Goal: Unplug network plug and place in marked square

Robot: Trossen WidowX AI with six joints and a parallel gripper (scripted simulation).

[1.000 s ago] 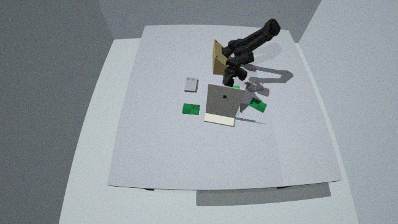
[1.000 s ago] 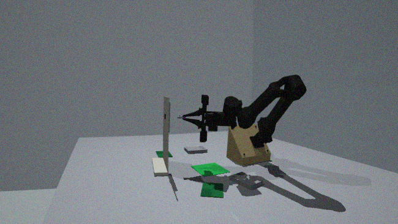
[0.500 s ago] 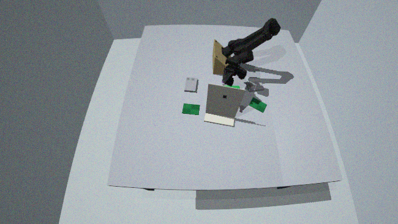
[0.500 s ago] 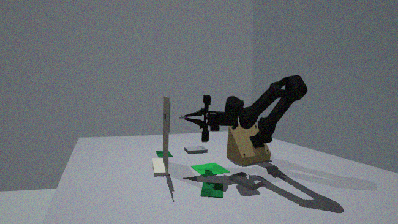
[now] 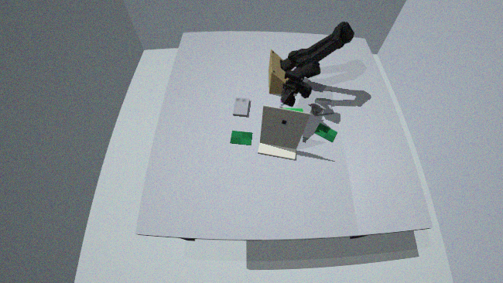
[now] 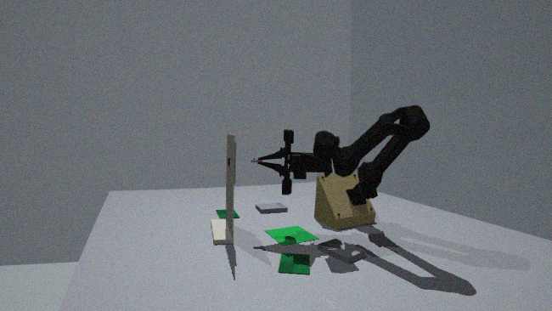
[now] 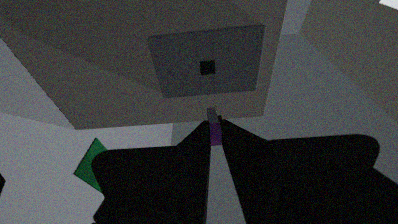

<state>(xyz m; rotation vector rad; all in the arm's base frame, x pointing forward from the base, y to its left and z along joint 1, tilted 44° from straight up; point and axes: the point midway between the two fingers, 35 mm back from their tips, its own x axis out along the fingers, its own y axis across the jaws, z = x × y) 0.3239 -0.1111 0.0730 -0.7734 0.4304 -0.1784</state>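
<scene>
My gripper tip is now 210 mm above the green marked square, 80 mm to the right of it and 80 mm past it. From my gripper tip the other things lie so: upright grey panel: 90 mm ahead, 80 mm below; then purple plug: right at my gripper tip.
</scene>
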